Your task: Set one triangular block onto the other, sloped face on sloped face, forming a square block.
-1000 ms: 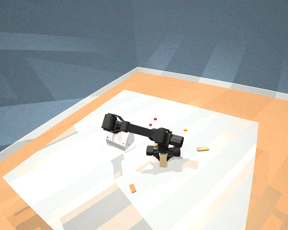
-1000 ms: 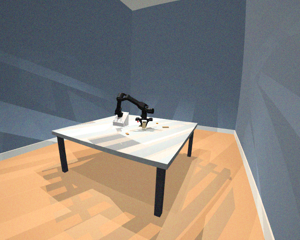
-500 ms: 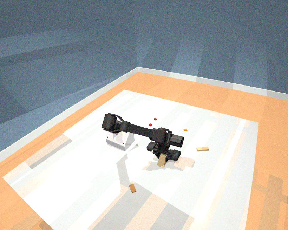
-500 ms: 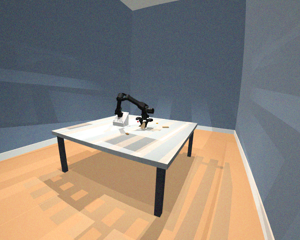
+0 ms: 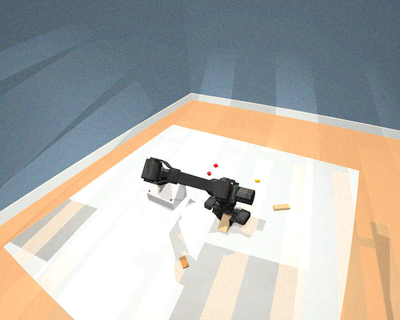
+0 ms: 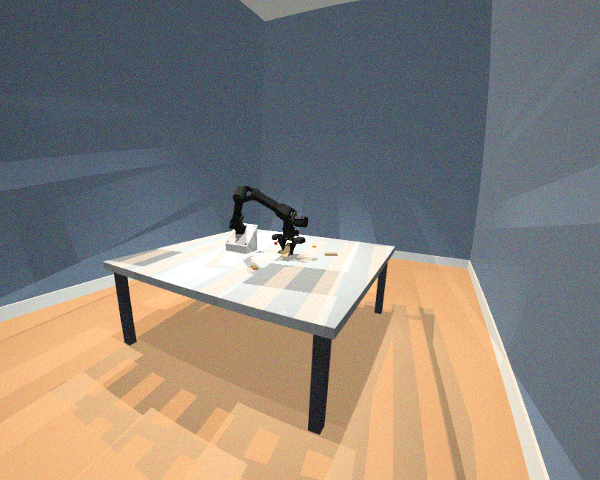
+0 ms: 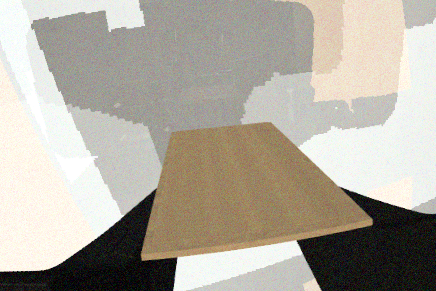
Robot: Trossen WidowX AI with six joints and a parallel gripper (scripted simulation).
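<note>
Now: the tan wooden triangular block 10 mm to the left of my gripper tip and 10 mm above it. The rest, counted from my gripper tip: tiny red cube (210 mm behind, 410 mm to the left, 30 mm below); small orange cube (50 mm ahead, 350 mm to the left, 30 mm below).
</note>
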